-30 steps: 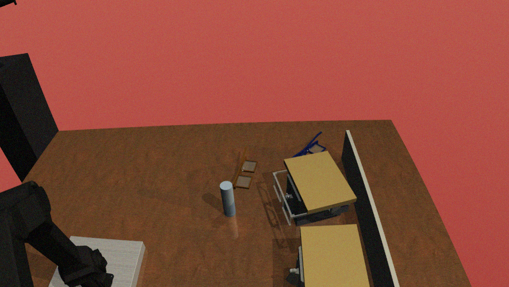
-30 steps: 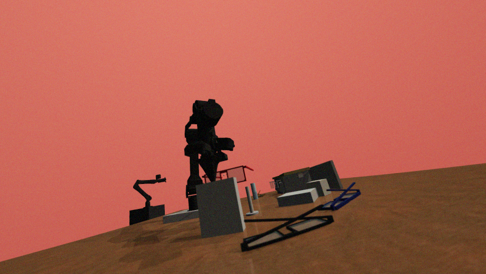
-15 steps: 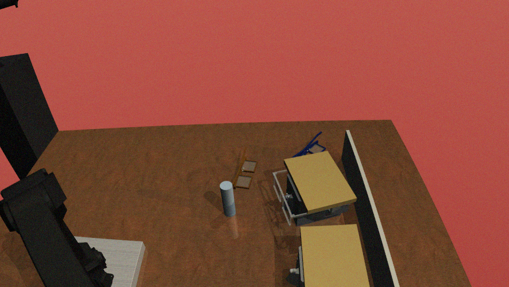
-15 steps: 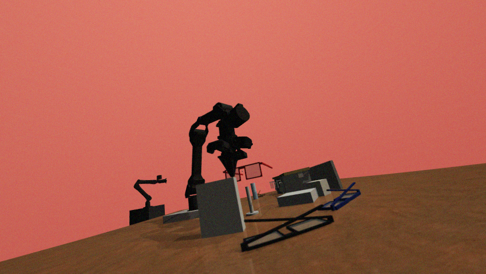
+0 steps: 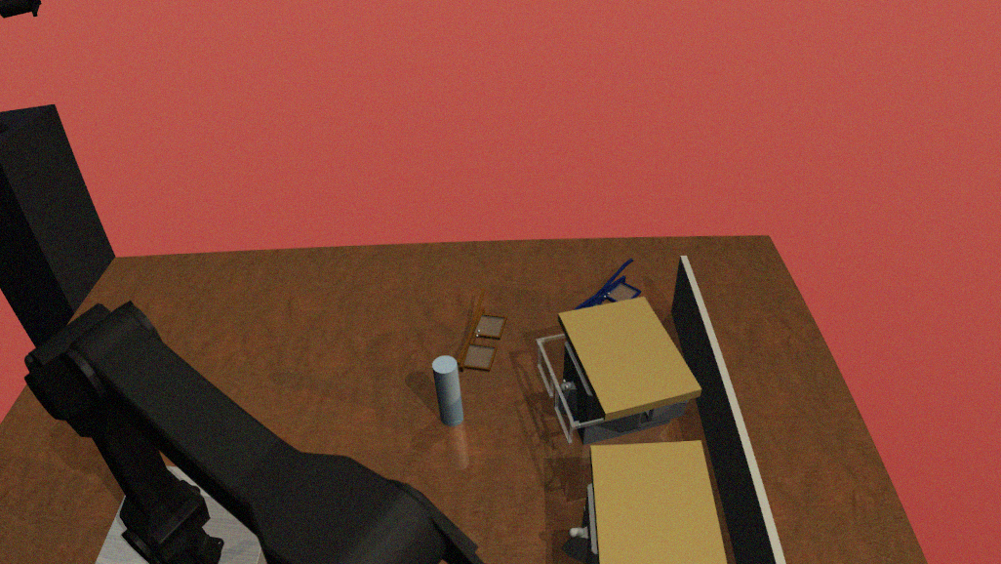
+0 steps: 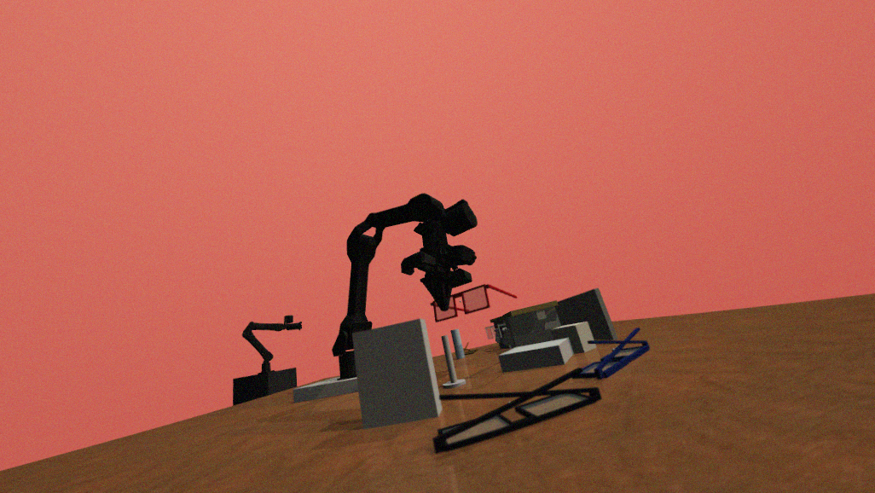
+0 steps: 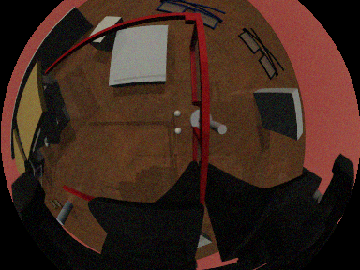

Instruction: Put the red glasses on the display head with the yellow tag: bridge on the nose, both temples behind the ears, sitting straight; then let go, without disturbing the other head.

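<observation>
Right now my gripper tip is 170 mm short of the display head, 230 mm to the right of it and 80 mm above it. Also, from my gripper tip: white wall (310 mm ahead, 350 mm to the left, 80 mm below); then pale blue cylinder (30 mm behind, 430 mm to the left, 80 mm below).
</observation>
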